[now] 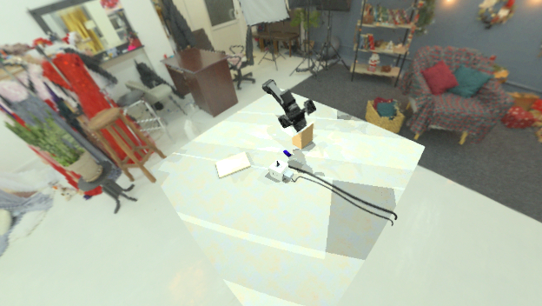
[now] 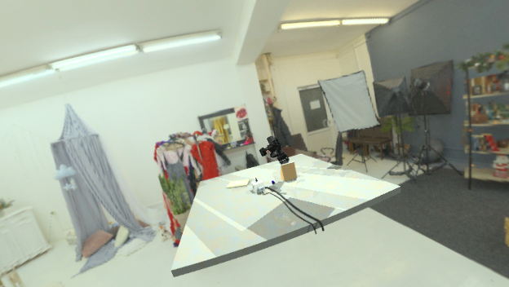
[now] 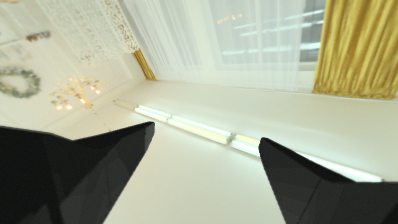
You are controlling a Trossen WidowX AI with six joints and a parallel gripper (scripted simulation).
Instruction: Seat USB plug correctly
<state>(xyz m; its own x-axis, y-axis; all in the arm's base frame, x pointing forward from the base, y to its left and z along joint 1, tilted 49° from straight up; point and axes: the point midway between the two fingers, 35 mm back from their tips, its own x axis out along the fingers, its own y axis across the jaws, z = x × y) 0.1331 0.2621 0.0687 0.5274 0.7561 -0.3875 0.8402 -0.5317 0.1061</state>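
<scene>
The black USB plug lies 12 cm ahead of my gripper tip, 5 cm to the right of it and 25 cm below it. From my gripper tip the other things lie so: blue object (2 cm behind, 13 cm to the right, 34 cm below); then flat pale pad (28 cm ahead, 30 cm to the right, 33 cm below).
</scene>
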